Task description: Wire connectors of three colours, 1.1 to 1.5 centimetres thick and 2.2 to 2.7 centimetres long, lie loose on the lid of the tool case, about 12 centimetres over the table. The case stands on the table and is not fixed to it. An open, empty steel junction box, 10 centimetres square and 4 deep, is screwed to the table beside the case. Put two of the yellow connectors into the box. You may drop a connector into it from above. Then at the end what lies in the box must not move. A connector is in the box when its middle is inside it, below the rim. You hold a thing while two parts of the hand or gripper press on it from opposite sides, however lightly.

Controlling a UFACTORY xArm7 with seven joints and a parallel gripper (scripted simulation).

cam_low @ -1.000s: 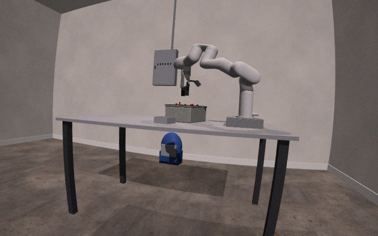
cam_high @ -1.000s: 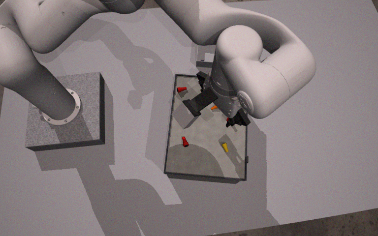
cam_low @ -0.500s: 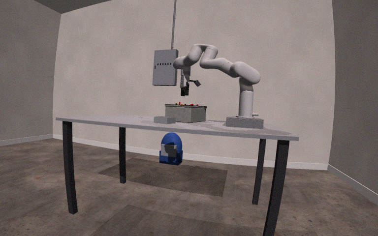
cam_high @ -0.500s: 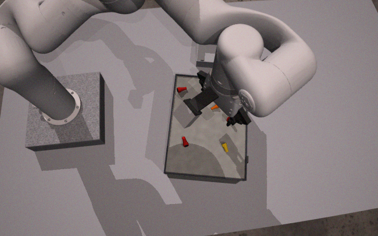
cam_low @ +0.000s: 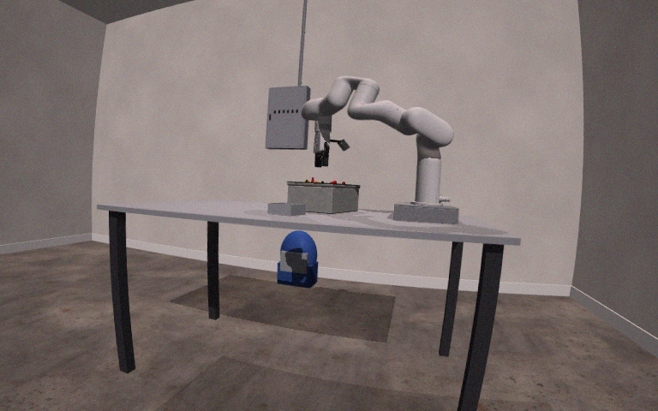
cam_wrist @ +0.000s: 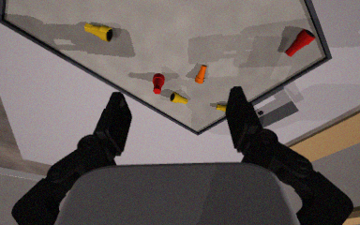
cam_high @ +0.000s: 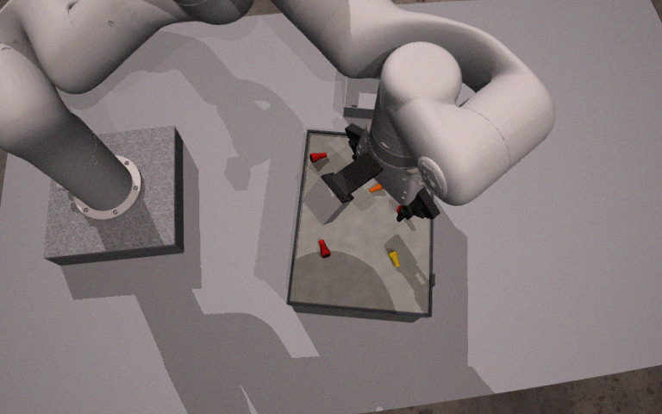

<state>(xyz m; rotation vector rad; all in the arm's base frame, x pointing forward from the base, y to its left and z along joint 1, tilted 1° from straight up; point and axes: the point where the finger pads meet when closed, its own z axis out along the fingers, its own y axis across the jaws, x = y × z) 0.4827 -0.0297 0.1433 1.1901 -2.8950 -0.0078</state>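
The orange connector lies 8 cm below my hand and 4 cm to the left of it. Also, from my hand: tool case: 12 cm below, 2 cm behind, 1 cm to the right.
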